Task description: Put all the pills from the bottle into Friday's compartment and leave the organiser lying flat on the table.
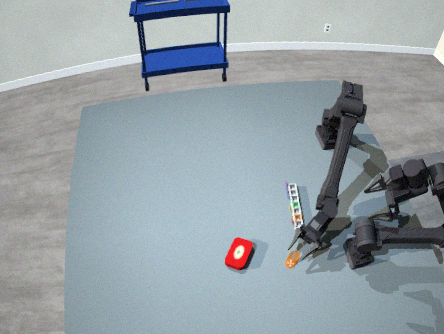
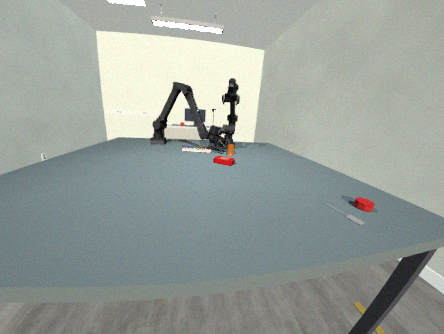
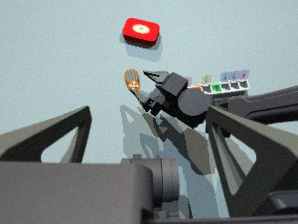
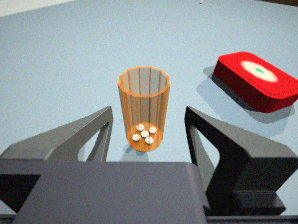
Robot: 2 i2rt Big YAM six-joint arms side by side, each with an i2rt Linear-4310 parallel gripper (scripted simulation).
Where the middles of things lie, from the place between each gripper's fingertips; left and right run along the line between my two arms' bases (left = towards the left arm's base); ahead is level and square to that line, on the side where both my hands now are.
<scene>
Now: right hand 40 mm above the orange see-through bottle [image 4: 144, 105], 20 mm to the right of it and 10 mm short of it.
Right now the orange see-through bottle is 34 cm below my left hand, 19 cm ahead of it and 2 cm to the left of it.
</scene>
